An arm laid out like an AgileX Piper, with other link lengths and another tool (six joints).
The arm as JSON. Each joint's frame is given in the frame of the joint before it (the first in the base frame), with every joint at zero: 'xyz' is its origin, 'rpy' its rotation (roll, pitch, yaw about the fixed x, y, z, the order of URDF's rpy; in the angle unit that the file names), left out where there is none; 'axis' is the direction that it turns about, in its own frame. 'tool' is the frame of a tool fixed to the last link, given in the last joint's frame.
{
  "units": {
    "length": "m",
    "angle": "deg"
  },
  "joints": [
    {
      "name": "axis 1",
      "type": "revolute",
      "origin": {
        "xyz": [
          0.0,
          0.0,
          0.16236
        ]
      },
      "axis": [
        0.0,
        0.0,
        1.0
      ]
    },
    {
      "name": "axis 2",
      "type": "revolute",
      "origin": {
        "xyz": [
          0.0,
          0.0,
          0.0
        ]
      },
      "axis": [
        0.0,
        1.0,
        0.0
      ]
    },
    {
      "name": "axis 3",
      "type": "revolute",
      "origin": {
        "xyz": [
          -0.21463,
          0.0,
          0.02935
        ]
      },
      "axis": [
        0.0,
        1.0,
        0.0
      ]
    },
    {
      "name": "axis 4",
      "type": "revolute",
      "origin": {
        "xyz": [
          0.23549,
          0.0,
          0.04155
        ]
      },
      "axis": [
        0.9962,
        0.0,
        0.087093
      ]
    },
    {
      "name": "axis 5",
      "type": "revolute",
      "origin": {
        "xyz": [
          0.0,
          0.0,
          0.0
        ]
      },
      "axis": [
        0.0,
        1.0,
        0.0
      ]
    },
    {
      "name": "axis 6",
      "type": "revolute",
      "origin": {
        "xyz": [
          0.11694,
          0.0,
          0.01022
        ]
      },
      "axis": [
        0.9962,
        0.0,
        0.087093
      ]
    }
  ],
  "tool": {
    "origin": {
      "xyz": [
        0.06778,
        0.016,
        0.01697
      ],
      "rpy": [
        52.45,
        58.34,
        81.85
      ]
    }
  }
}
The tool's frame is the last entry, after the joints.
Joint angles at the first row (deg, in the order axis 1, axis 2, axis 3, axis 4, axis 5, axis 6):
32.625 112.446 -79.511 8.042 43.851 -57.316
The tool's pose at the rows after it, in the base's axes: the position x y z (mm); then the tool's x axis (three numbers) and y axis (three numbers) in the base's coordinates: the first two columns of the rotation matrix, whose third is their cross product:
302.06, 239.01, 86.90, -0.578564, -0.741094, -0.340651, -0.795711, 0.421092, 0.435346
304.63, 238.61, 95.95, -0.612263, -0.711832, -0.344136, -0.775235, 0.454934, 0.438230
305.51, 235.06, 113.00, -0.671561, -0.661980, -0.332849, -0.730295, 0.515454, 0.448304
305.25, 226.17, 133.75, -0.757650, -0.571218, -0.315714, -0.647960, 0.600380, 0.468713
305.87, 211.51, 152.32, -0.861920, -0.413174, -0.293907, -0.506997, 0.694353, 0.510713
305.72, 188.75, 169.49, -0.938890, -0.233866, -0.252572, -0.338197, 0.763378, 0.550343
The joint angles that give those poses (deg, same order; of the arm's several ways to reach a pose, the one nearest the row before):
32.624 111.648 -79.758 8.732 44.441 -55.864
32.624 110.766 -80.704 7.680 45.797 -52.379
32.625 108.904 -82.468 5.687 49.725 -46.292
32.059 106.105 -83.846 3.879 54.591 -38.262
30.231 102.957 -84.128 3.423 58.841 -28.656
27.034 99.626 -84.125 3.607 63.815 -20.260

